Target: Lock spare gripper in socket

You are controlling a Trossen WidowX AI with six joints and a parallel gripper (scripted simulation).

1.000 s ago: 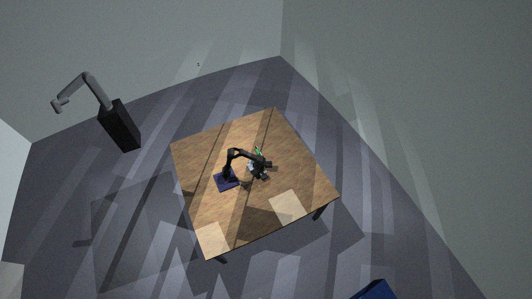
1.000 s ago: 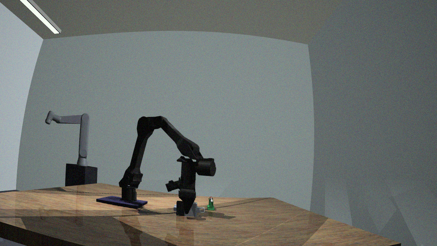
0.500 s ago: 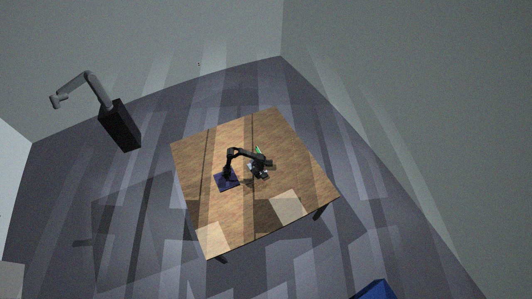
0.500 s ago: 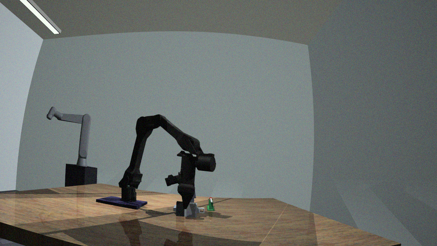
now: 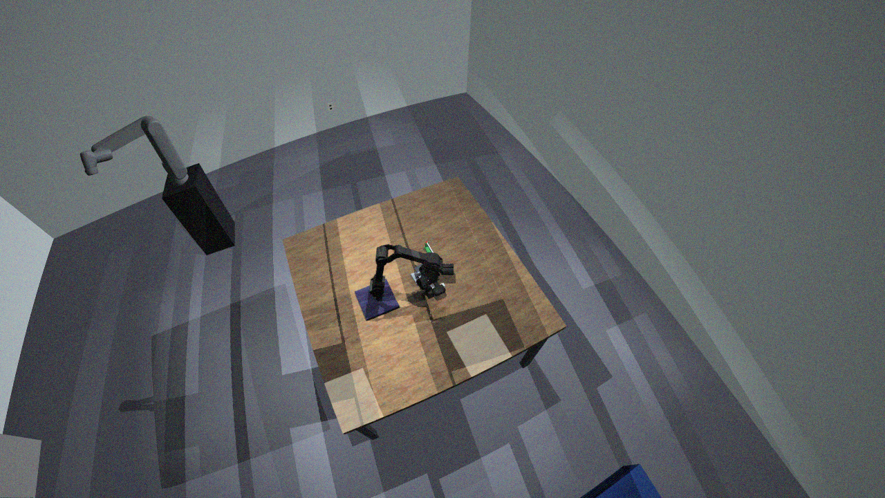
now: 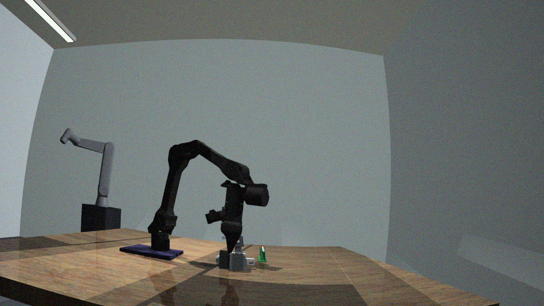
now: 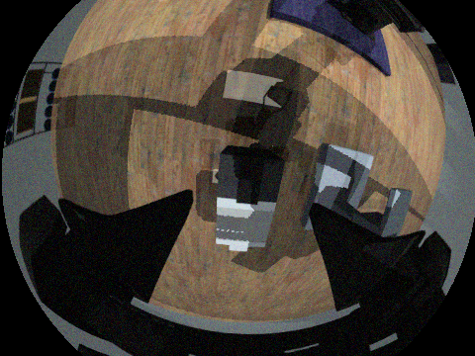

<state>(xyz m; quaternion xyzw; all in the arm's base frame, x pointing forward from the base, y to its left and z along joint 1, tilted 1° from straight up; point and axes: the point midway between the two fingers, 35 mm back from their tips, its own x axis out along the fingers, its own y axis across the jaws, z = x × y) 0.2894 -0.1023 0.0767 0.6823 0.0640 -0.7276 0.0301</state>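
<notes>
My gripper tip is now 30 mm above the spare gripper and 20 mm short of it. Also, from my gripper tip: green pin cradle (250 mm to the left, 90 mm ahead, 40 mm below); then grey mount (120 mm to the left, 10 mm below).
</notes>
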